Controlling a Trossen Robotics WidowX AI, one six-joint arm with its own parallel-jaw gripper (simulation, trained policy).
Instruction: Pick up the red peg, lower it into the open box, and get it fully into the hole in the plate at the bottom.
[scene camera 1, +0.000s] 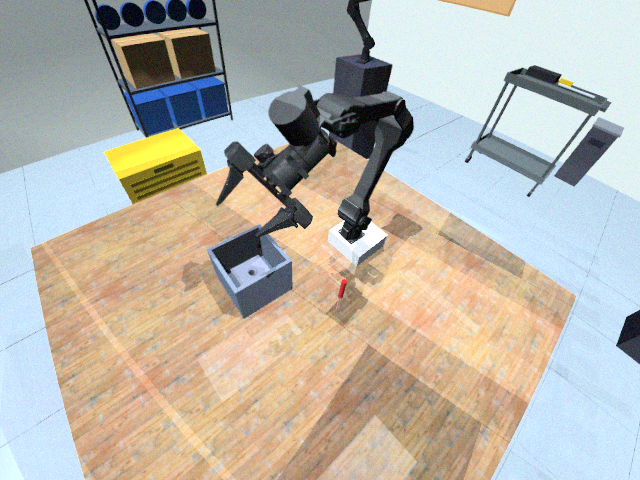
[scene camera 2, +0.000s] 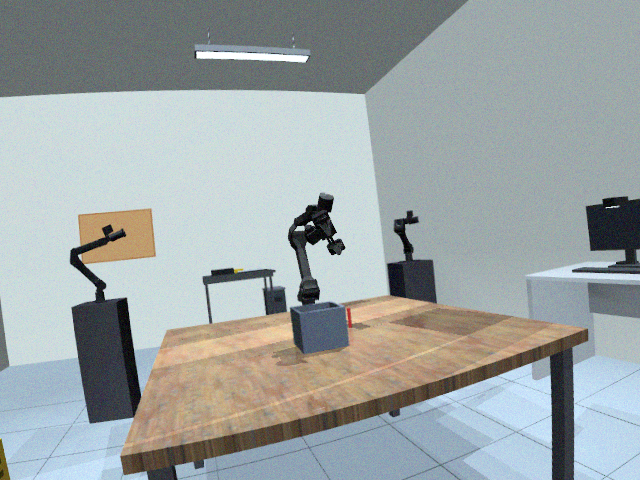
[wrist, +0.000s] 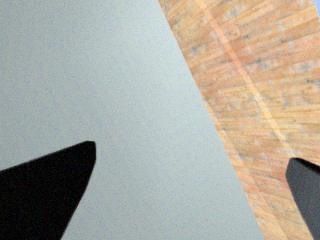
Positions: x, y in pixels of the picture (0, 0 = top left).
gripper: scene camera 1; scene camera 2; wrist 191, 158
same spot on gripper: (scene camera 1: 284, 218) = (scene camera 2: 340, 243)
